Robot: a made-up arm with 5 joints.
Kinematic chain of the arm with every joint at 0, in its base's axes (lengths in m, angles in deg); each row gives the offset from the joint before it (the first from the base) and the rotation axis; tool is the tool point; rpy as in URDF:
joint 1: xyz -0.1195 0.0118 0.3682 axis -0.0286 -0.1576 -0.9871
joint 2: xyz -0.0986 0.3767 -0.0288 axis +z
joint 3: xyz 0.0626 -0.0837 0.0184 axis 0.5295 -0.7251 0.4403
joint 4: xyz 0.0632 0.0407 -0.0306 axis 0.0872 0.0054 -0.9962
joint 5: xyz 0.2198 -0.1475 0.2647 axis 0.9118 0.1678 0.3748
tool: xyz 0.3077 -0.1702 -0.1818 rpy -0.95 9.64 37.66
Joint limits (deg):
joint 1: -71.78..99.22
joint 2: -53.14..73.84
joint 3: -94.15..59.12
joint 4: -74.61..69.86
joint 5: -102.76..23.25
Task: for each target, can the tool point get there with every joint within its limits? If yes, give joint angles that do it. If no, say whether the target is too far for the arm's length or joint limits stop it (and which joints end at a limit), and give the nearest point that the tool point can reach.
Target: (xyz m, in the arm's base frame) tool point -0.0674 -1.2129 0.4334
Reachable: no: joint limits stop it (at a limit: joint 1, joint 3) | nearest point 0.0454 -0.7928 0.4093 | short by 0.436 m
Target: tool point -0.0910 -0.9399 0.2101
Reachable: no: joint limits stop it (at a limit: joint 1, joint 3) | nearest point -0.0264 -0.7598 0.2444 | short by 0.194 m
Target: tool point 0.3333 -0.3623 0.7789
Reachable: yes | joints 68.69 -19.52 19.56 -47.86 -11.61
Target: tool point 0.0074 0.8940 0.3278
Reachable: yes | joints -31.44 63.31 -11.42 8.58 5.75
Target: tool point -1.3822 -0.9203 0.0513
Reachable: no: too far | nearest point -0.7103 -0.4070 0.3438 | short by 0.895 m
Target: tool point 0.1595 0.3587 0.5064
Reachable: yes | joints -52.10 48.79 -44.30 51.89 2.49
